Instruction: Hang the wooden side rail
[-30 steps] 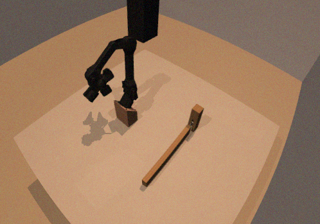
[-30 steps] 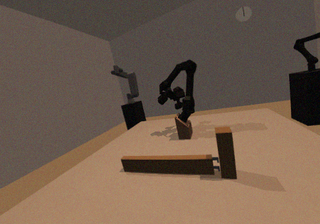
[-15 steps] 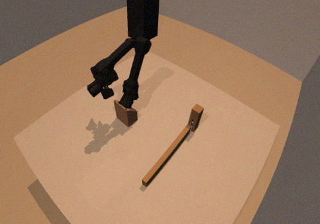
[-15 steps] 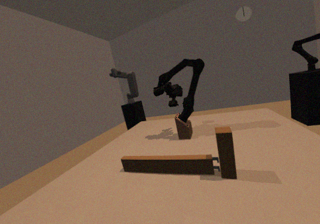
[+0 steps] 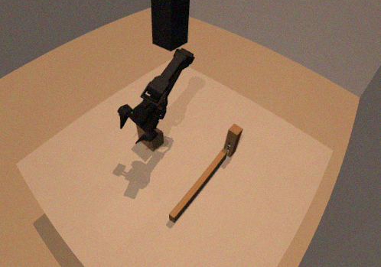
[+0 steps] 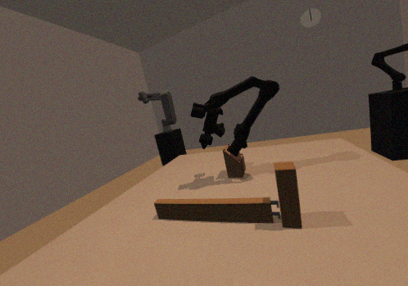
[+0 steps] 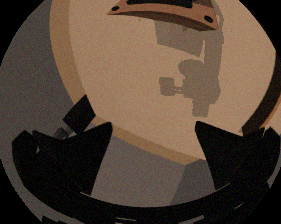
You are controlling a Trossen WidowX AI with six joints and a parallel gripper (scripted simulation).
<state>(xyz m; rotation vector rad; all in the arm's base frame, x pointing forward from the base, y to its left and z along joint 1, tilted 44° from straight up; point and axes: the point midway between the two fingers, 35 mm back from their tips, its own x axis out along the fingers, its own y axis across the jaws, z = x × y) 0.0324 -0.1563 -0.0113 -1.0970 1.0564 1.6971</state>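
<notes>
The headboard post is 350 mm to the left of my gripper tip, 320 mm ahead of it and 110 mm below it.
</notes>
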